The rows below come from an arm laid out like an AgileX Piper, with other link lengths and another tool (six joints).
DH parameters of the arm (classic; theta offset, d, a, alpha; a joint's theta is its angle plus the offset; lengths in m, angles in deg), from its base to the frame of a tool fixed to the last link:
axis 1: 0 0.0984 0 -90
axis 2: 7.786 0 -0.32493 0
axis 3: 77.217 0 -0.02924 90
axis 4: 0 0.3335 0 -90
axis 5: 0 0 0 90
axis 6: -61.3 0.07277 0.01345 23
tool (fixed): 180 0.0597 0 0
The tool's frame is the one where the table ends.
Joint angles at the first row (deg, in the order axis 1, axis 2, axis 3, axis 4, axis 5, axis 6):
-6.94, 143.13, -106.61, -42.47, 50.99, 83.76
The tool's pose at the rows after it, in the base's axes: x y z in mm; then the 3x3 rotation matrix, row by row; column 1 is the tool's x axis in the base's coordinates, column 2 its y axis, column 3 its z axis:
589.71 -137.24 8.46; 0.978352 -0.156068 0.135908; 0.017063 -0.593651 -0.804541; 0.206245 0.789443 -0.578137
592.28 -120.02 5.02; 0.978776 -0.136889 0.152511; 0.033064 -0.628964 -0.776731; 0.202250 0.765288 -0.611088
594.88 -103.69 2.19; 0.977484 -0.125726 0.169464; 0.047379 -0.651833 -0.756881; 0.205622 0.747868 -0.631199
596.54 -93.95 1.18; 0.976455 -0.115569 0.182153; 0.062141 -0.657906 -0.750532; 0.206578 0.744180 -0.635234
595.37 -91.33 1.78; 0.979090 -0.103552 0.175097; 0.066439 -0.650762 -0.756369; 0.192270 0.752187 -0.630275
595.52 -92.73 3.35; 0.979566 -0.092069 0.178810; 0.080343 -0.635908 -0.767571; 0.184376 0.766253 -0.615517
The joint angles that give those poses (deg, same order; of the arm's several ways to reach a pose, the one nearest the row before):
-5.11, 143.13, -106.61, -39.43, 50.50, 82.05
-3.84, 143.13, -106.61, -36.42, 50.05, 80.30
-2.52, 143.20, -106.61, -34.63, 49.56, 79.68
-1.64, 143.26, -106.61, -34.28, 49.37, 79.51
-1.29, 143.26, -106.61, -34.64, 50.30, 79.46
-1.23, 143.26, -106.61, -35.90, 50.69, 79.40

